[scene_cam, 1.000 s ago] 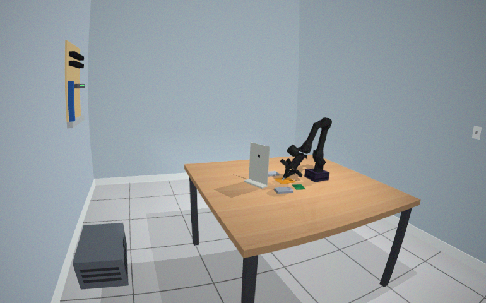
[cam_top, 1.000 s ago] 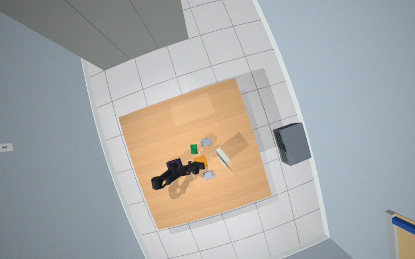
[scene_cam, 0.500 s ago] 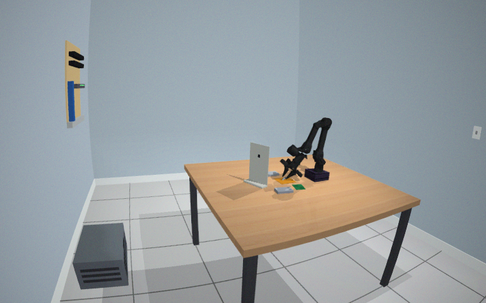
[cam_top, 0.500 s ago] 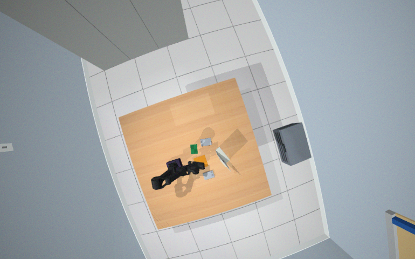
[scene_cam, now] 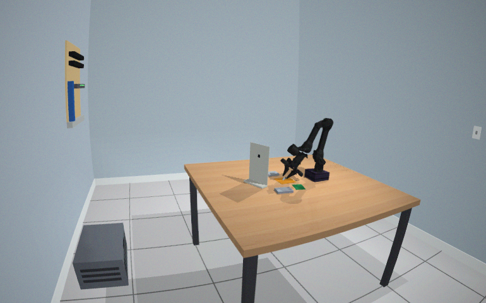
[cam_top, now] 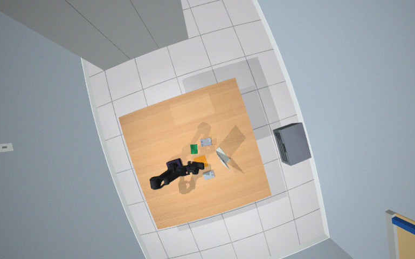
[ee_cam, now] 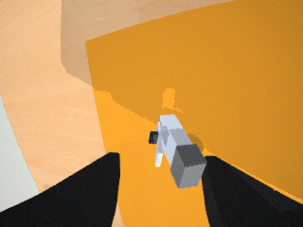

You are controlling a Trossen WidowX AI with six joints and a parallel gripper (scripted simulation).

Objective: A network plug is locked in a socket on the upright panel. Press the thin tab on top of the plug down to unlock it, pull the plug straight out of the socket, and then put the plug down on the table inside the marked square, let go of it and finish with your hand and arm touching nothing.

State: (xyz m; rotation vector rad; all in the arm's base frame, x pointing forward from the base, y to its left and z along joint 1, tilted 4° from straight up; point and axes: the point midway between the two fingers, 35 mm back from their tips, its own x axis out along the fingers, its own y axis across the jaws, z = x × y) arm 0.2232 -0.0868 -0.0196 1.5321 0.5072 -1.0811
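Right now the grey network plug is 1 cm below my gripper tip. The rest, counted from my gripper tip: orange marked square (2 cm below); then green square (1 cm behind, 15 cm to the left, 2 cm below); then upright white panel (21 cm ahead, 3 cm to the right, 10 cm above).
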